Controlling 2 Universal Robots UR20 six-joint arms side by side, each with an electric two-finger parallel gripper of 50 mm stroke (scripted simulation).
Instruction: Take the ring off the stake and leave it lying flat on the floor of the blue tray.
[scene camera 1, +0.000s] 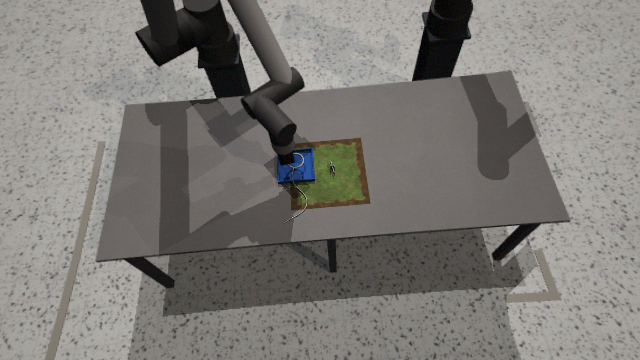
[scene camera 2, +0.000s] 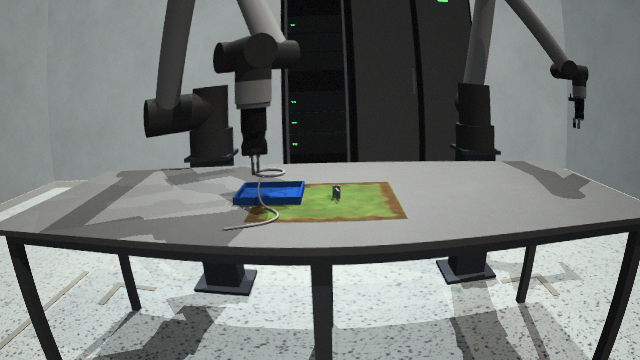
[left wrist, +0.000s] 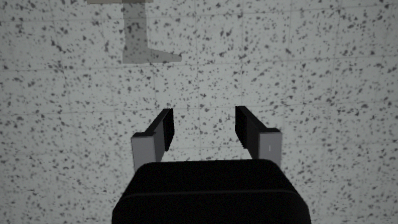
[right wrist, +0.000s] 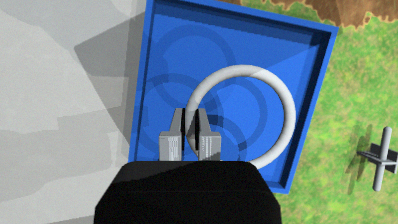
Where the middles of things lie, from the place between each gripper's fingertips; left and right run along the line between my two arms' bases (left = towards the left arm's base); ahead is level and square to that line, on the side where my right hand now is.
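Labels:
My right hand (scene camera 2: 255, 174) is 1 cm above the pale ring (right wrist: 272, 80), 1 cm beyond it and 4 cm to the right of it. The green mat (right wrist: 348, 117) is 5 cm ahead of that same right hand, 10 cm below it and 20 cm to the left of it. As for the blue tray (scene camera 2: 282, 192), I find it 4 cm to the left of my right hand, 1 cm behind it and 8 cm below it.

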